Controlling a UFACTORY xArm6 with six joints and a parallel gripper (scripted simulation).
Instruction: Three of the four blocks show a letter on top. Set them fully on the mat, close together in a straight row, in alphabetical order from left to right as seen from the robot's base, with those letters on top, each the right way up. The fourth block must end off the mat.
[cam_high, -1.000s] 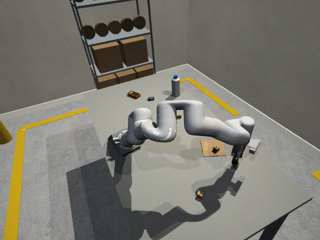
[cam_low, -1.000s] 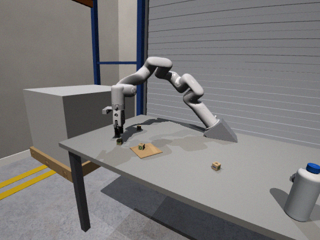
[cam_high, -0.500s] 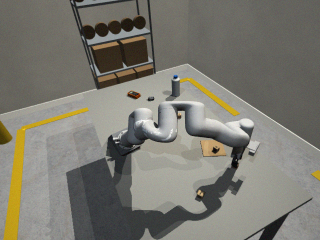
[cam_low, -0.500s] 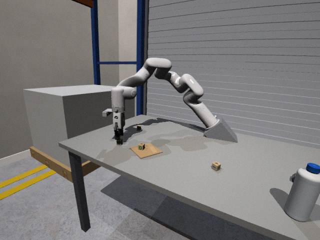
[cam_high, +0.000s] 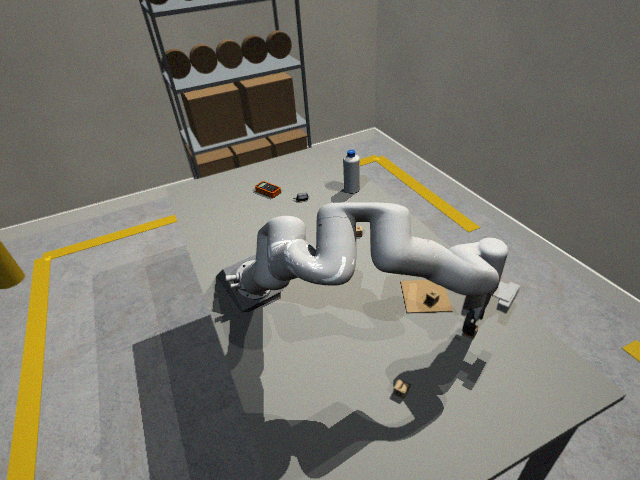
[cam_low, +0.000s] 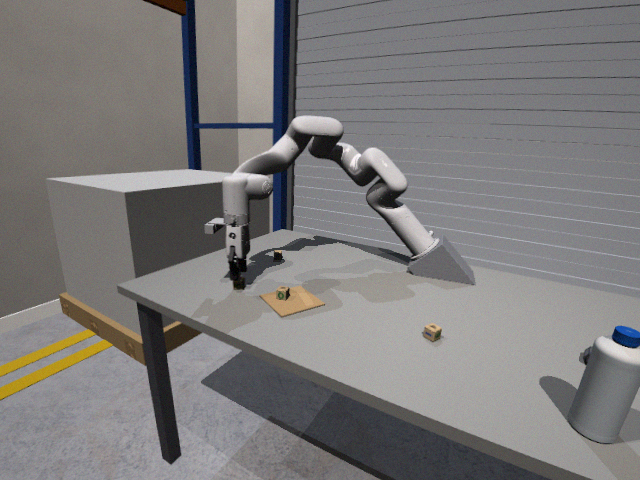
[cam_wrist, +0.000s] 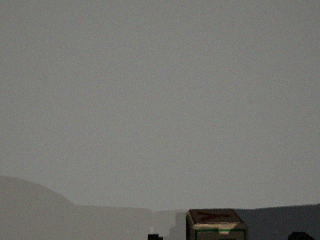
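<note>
Now: the mat 40 mm behind my hand, 180 mm to the left of it and 50 mm below it. Also, from my hand: orange meter (340 mm behind, 1040 mm to the left, 40 mm below); white bottle (10 mm ahead, 880 mm to the left, 30 mm above); dark object (230 mm behind, 910 mm to the left, 40 mm below).
</note>
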